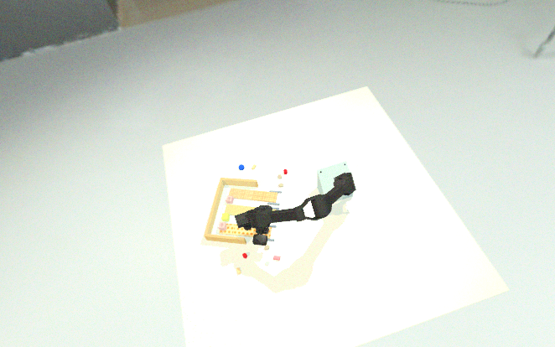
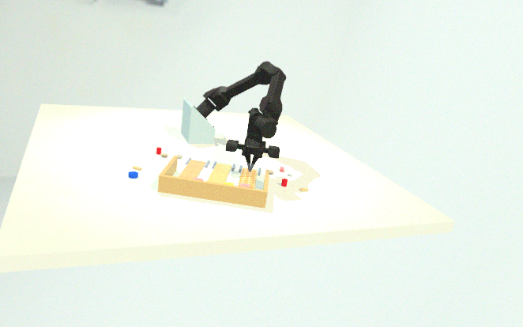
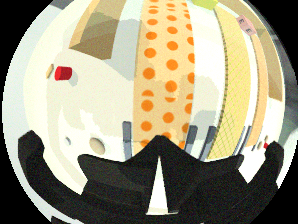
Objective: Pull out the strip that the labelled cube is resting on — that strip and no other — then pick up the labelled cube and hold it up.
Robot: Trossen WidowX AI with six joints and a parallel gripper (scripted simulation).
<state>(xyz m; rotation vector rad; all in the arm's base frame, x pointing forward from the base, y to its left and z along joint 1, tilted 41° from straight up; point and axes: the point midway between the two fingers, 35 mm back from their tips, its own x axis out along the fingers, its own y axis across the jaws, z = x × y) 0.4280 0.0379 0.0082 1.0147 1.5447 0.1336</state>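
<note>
My gripper tip is 8 cm short of the orange dotted strip and 5 cm to the left of it. The rest, counted from my gripper tip: pink block: 14 cm to the left; then blue disc: 3 cm behind, 41 cm to the right.
</note>
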